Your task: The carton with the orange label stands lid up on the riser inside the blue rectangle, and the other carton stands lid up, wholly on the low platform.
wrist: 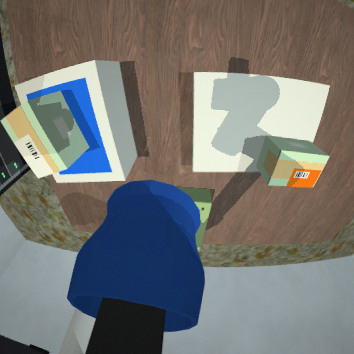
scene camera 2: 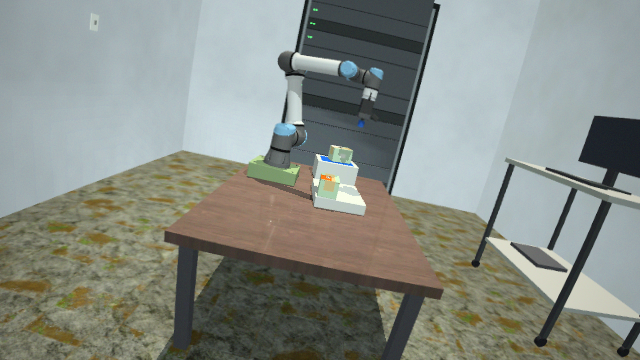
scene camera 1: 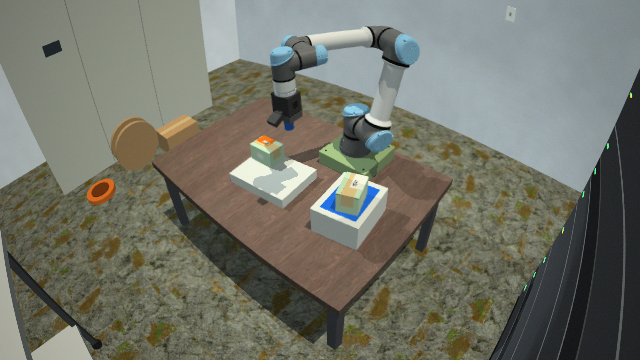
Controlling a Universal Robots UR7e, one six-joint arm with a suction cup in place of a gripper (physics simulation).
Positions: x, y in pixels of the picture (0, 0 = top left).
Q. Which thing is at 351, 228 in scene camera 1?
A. A white riser with blue rectangle.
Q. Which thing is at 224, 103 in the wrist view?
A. A low white platform.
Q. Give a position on a pale green carton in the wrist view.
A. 47, 136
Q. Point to a pale green carton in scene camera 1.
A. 351, 193
